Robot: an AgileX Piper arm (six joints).
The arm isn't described. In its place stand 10 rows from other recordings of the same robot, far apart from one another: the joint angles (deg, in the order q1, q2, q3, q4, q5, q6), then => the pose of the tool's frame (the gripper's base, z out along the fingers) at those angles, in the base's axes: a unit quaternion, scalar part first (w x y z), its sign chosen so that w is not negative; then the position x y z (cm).
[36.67, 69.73, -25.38, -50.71, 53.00, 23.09] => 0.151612, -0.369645, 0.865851, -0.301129, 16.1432, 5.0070, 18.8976
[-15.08, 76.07, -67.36, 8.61, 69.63, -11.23] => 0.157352, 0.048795, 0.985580, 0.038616, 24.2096, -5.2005, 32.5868
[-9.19, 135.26, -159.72, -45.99, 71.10, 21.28] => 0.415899, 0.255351, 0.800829, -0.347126, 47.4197, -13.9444, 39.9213
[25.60, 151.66, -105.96, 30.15, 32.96, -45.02] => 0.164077, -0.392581, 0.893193, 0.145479, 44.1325, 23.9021, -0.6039
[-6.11, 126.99, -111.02, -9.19, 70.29, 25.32] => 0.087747, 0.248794, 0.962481, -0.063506, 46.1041, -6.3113, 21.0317
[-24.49, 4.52, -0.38, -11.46, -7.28, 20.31] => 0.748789, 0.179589, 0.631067, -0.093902, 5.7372, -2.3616, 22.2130
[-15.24, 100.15, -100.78, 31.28, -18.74, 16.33] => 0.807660, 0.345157, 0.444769, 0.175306, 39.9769, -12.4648, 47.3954
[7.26, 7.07, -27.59, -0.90, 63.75, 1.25] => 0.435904, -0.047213, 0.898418, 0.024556, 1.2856, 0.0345, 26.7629
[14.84, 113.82, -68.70, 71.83, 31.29, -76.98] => 0.308963, -0.264100, 0.876085, 0.259361, 38.0230, 14.7201, 15.9584
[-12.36, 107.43, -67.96, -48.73, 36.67, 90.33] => 0.302999, 0.523071, 0.784710, -0.137180, 36.2912, -12.1342, 18.6194
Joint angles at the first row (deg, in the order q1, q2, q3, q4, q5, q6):
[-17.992, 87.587, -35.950, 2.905, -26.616, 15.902]
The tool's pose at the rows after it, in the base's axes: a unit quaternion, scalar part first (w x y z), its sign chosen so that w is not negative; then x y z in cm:
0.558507, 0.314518, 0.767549, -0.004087, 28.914, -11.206, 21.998
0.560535, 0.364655, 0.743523, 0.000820, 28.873, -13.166, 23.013
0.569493, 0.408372, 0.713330, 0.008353, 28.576, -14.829, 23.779
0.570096, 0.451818, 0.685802, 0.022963, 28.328, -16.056, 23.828
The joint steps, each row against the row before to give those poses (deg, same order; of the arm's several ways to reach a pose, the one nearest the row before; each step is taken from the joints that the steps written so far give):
[-2.626, -0.203, -4.090, 2.659, 6.286, 1.525]
[-3.340, 0.001, -2.740, 0.746, 2.448, 3.549]
[-2.920, 0.001, -1.592, 0.138, 0.334, 4.233]
[-2.124, 0.649, -0.809, 0.001, 0.020, 5.045]

